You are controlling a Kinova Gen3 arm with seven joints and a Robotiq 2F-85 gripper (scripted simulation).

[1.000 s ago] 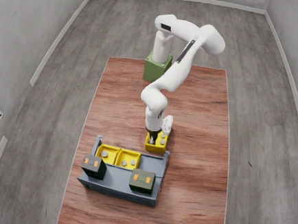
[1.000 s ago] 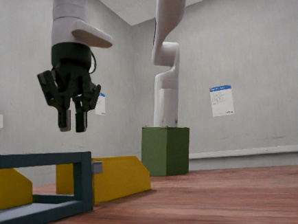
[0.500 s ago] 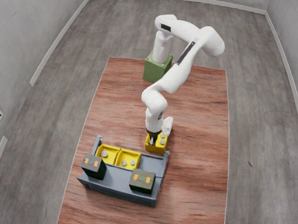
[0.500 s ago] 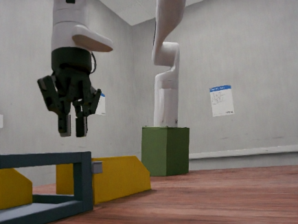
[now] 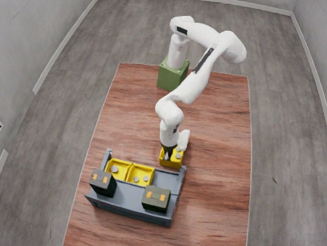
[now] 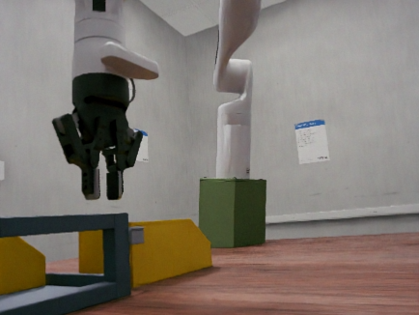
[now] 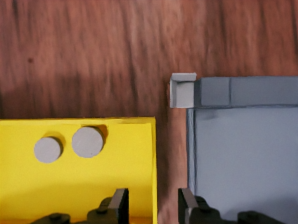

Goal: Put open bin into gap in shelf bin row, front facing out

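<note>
My hand is 11 cm above the grey disc part, 6 cm past it and 3 cm to the right of it. From my hand the other things lie so: grey shelf: 14 cm ahead, 13 cm to the right, 6 cm below.
</note>
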